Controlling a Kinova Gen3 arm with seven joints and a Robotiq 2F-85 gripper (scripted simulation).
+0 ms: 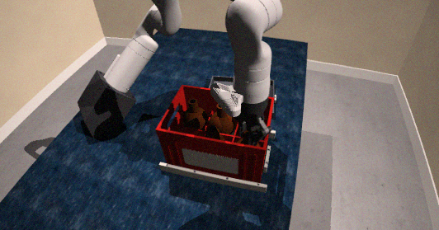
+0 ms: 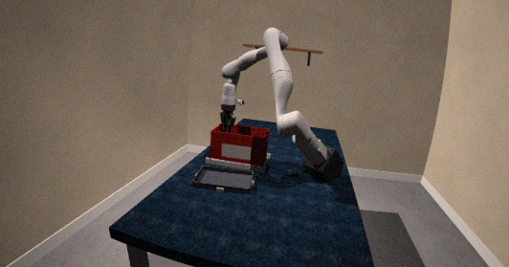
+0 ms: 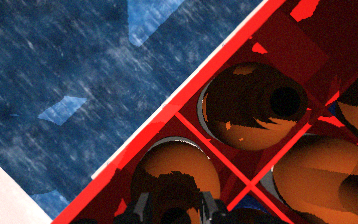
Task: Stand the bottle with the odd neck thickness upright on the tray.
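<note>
Now: hand 10 cm past the crate, 7 cm above it and 1 cm to the right of it. Also, from my hand: grey tray (27 cm to the left, 18 cm behind, 14 cm below).
</note>
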